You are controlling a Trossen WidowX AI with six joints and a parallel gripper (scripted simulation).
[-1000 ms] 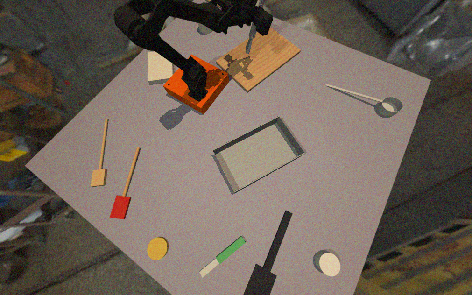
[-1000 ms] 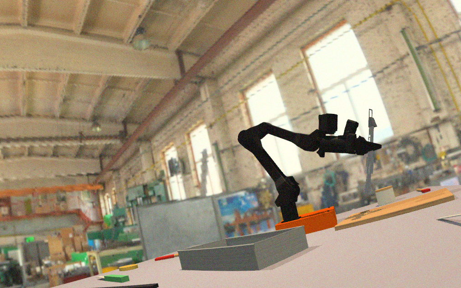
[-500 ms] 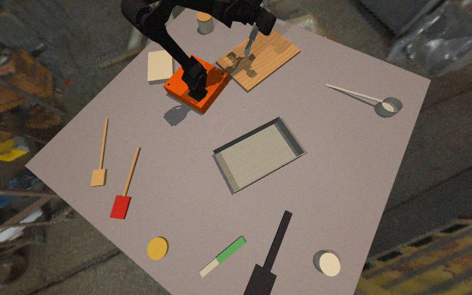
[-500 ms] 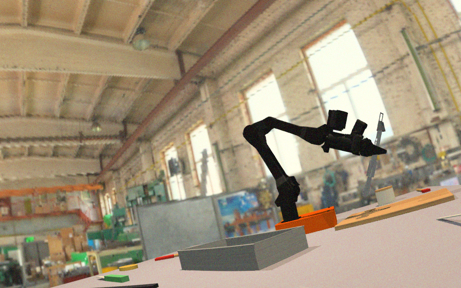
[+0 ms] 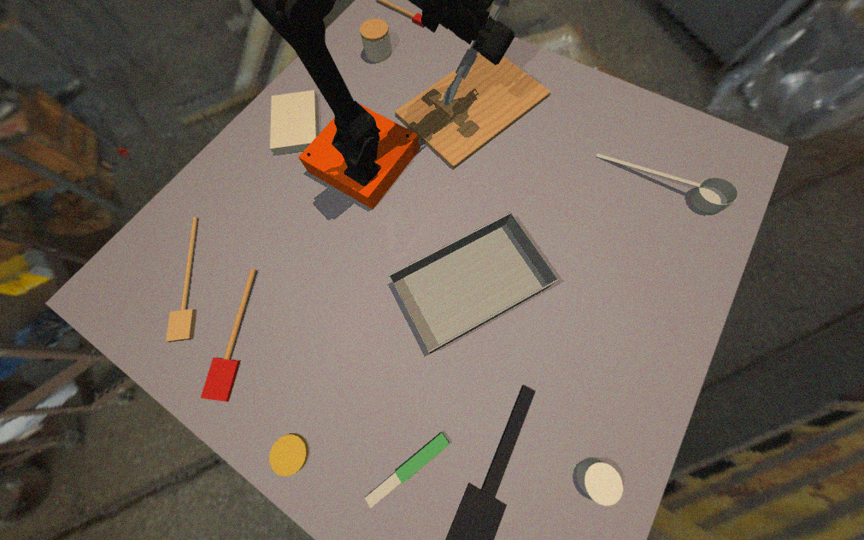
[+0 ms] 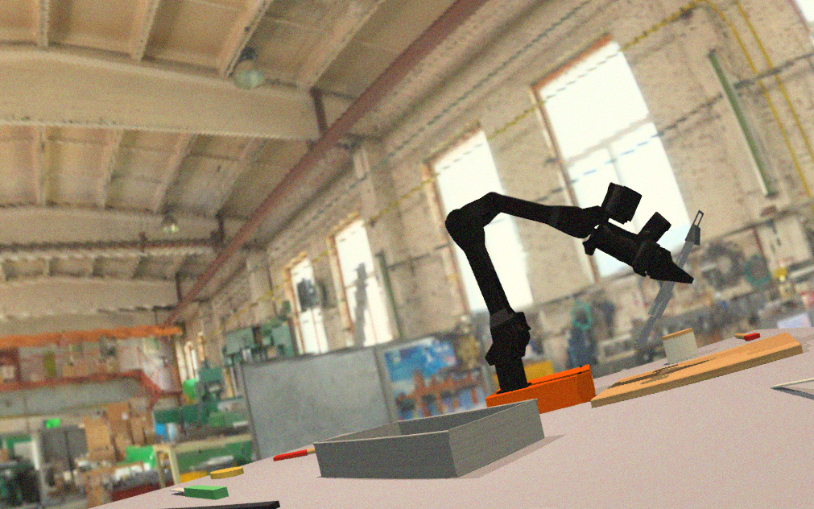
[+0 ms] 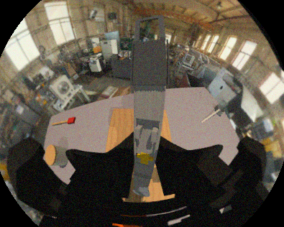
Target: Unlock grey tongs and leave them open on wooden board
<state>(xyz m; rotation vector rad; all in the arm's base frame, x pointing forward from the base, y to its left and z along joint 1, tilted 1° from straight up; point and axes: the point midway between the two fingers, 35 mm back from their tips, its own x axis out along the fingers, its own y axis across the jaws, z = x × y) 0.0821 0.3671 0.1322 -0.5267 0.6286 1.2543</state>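
My gripper tip is now 30 mm to the left of the yellow lock piece, 20 mm below it and 10 mm past it. Round my gripper tip: wooden board (160 mm below, 30 mm to the right, 10 mm behind); then cork-topped jar (350 mm behind, 130 mm below, 10 mm to the right); then cream block (370 mm behind, 350 mm to the right, 150 mm below).
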